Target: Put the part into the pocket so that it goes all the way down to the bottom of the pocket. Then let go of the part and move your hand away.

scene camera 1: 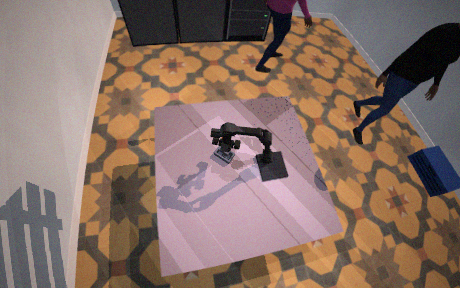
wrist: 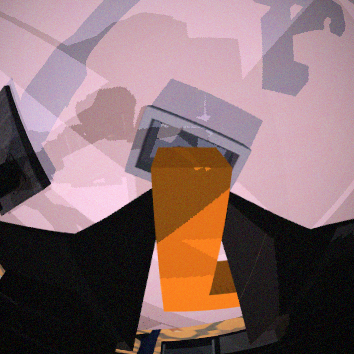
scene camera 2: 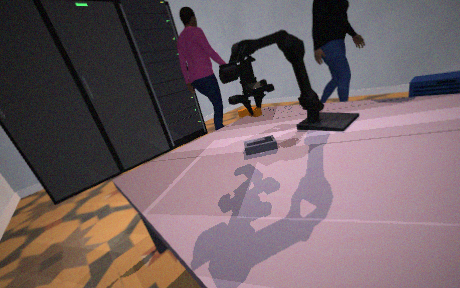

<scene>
My gripper (scene camera 2: 256, 114) carries an orange block (wrist: 190, 185), clear of everything else. Also in view: a grey pocket block (wrist: 158, 127).
My gripper is seen too in the wrist view (wrist: 186, 195).
</scene>
